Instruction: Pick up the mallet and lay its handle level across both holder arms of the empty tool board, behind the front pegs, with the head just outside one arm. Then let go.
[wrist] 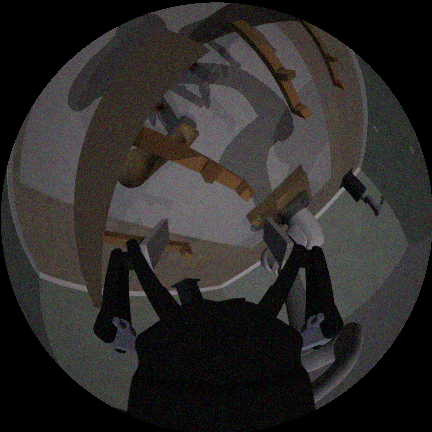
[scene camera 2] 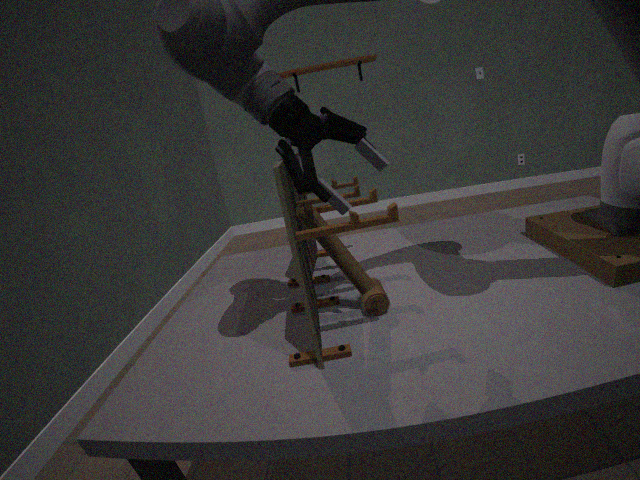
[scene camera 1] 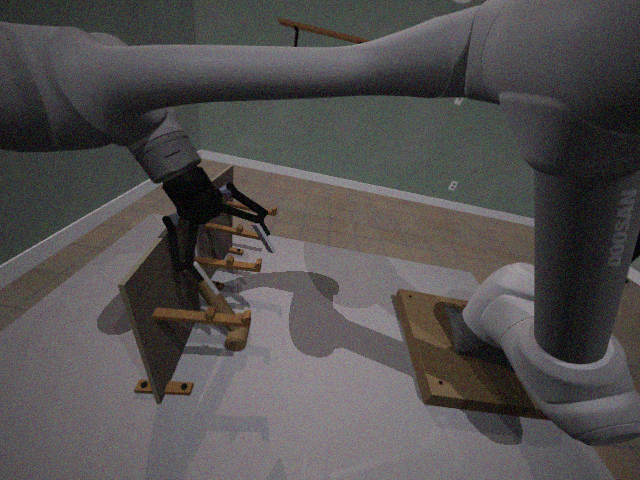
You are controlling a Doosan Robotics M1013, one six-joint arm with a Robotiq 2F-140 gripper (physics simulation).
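Where they show: gripper, between the fingertips: (wrist: 215, 228) (scene camera 2: 367, 187) (scene camera 1: 246, 270); arm's base, origin of its link: (wrist: 291, 209) (scene camera 2: 630, 221) (scene camera 1: 478, 337).
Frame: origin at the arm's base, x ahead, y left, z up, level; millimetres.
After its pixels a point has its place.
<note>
The mallet (scene camera 1: 237, 334) {x 665, y 259, z 4 mm} (scene camera 2: 345, 260) {x 715, y 263, z 77 mm} (wrist: 134, 171) {x 777, y 256, z 200 mm} is tilted at the near tool board (scene camera 1: 149, 284) {x 758, y 381, z 241 mm} (scene camera 2: 301, 258) {x 759, y 379, z 135 mm} (wrist: 112, 140). Its head is low, near the table; its handle rises toward the board and passes behind that board's near arm (scene camera 1: 180, 315) {x 714, y 375, z 180 mm} (scene camera 2: 330, 227) {x 703, y 373, z 180 mm} in both scene views. The handle's contact points are unclear. The far tool board (scene camera 1: 225, 180) {x 882, y -52, z 247 mm} has arms with upright pegs and no tool visible on them. My gripper (scene camera 1: 244, 271) {x 654, y 253, z 211 mm} (scene camera 2: 365, 188) {x 654, y 253, z 211 mm} (wrist: 215, 228) {x 654, y 253, z 211 mm} is wide open and empty, tilted above the near board. One finger overlaps the mallet's upper handle in scene camera 1.
Both boards stand on small wooden feet on the pale table (scene camera 1: 330, 413) {x 398, y 333, z -48 mm} (scene camera 2: 206, 392) {x 936, y 507, z -48 mm}. The near board's other arm (scene camera 1: 230, 264) {x 707, y 221, z 184 mm} projects beyond the mallet. The robot's wooden base plate (scene camera 1: 434, 383) {x 167, y 207, z 1 mm} (scene camera 2: 573, 253) {x 204, y 105, z -25 mm} is at the right. A wall rail (scene camera 1: 320, 31) (scene camera 2: 330, 65) is in the background.
</note>
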